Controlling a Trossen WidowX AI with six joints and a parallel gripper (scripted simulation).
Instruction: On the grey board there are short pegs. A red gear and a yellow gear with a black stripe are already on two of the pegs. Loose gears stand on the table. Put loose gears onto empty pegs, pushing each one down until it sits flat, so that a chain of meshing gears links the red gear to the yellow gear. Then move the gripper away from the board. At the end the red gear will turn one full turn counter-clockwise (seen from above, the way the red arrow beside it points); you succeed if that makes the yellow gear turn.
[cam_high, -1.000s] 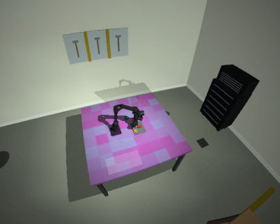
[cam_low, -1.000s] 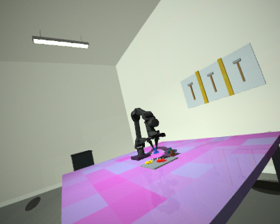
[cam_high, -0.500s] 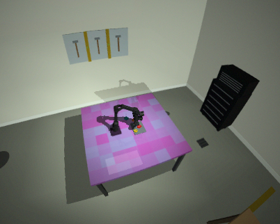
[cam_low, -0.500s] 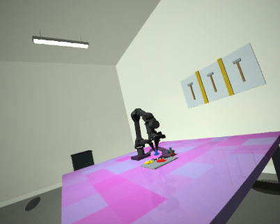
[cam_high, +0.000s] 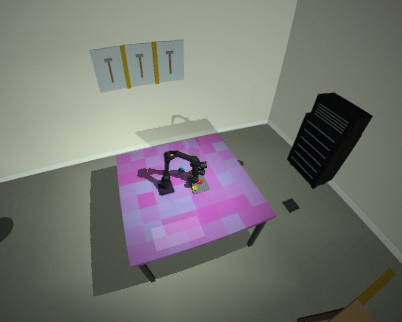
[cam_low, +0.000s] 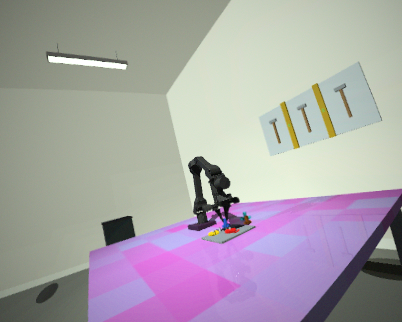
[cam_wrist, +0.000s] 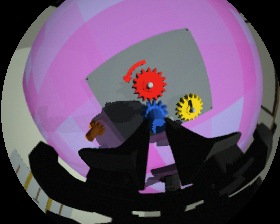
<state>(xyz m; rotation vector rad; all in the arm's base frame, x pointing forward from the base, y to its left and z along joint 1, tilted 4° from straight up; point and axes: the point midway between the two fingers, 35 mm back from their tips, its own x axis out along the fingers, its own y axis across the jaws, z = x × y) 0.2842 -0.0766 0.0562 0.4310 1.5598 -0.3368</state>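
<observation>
Now: the red gear 40 mm below my gripper tip, 40 mm ahead of it and 20 mm to the right of it. Also, from my gripper tip: yellow gear: 60 mm to the right, 40 mm below, 40 mm behind; then red arrow: 70 mm ahead, 50 mm below, 10 mm to the right; then blue gear: 10 mm below.
</observation>
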